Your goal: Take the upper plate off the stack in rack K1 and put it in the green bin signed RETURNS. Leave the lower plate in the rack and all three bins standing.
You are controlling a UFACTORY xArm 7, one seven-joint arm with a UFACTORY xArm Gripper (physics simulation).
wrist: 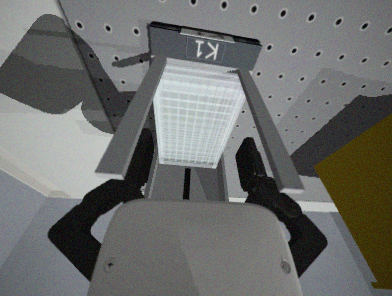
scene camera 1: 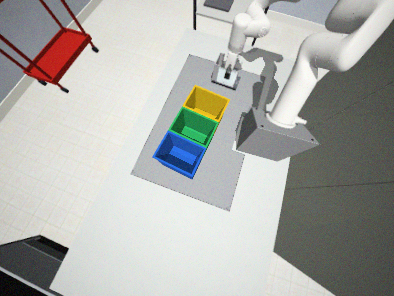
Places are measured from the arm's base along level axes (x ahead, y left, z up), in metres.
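Where they show: gripper, between the fingertips: [wrist: 197, 142] [scene camera 1: 228, 72]; arm's base, origin of its link: [scene camera 1: 279, 121].
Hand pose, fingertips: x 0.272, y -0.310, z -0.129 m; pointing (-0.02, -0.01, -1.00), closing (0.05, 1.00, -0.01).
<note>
Each offset is from my fingertips to the centre of the thing. Level surfaces: height alone.
Rack K1 [scene camera 1: 223, 86] [wrist: 167, 44] stands upright at the far end of the grey mat. Pale, clear gridded plates {dy -0.005, dx +0.015, dz -0.030 m} [scene camera 1: 220, 78] [wrist: 195, 115] lie stacked in it; I cannot separate upper from lower. My gripper [scene camera 1: 228, 74] [wrist: 197, 142] is open and empty over the rack. In the wrist view its black fingers show on both sides of the stack, with the rack's corner posts outside them; their height against the plates is unclear. The green bin {dy +0.440, dx +0.074, dz +0.020 m} [scene camera 1: 194, 126] stands upright between the yellow bin {dy +0.311, dx +0.055, dz +0.020 m} [scene camera 1: 206, 103] [wrist: 357, 200] and the blue bin {dy +0.570, dx +0.093, dz +0.020 m} [scene camera 1: 180, 150]. Their signs are not legible.
The perforated grey mat {dz -0.070 m} [scene camera 1: 155, 145] [wrist: 300, 45] lies on the white table {dz -0.082 m} [scene camera 1: 165, 240]. The grey robot base block [scene camera 1: 272, 137] stands to the right of the mat. A red cart [scene camera 1: 57, 55] stands on the floor at the upper left.
</note>
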